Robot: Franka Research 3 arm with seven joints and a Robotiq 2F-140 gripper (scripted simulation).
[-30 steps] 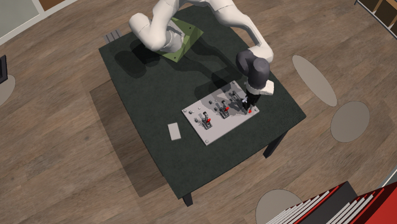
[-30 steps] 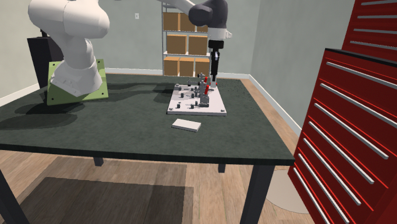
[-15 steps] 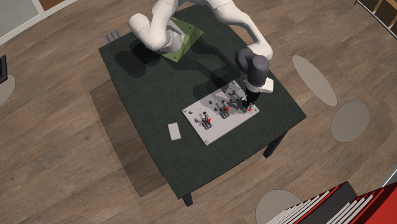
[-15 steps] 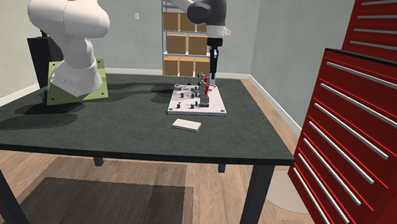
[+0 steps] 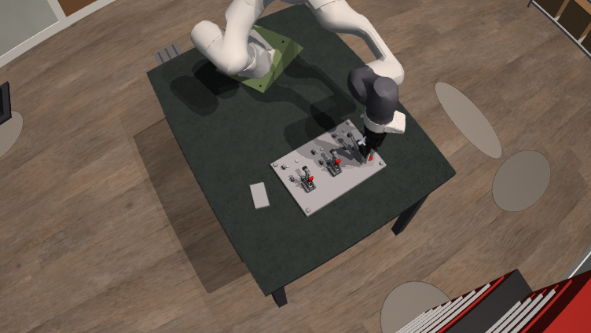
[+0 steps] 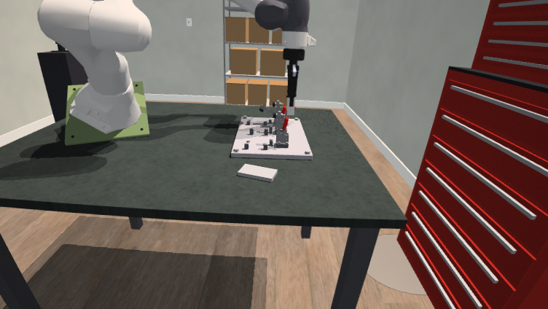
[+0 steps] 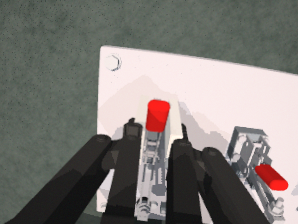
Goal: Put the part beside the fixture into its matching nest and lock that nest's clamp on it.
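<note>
Right now the clamp is 5 cm behind my hand and 4 cm below it. From my hand the other things lie so: light grey fixture plate 11 cm to the right, 8 cm below, 7 cm behind; then part 38 cm to the right, 9 cm behind, 8 cm below.
</note>
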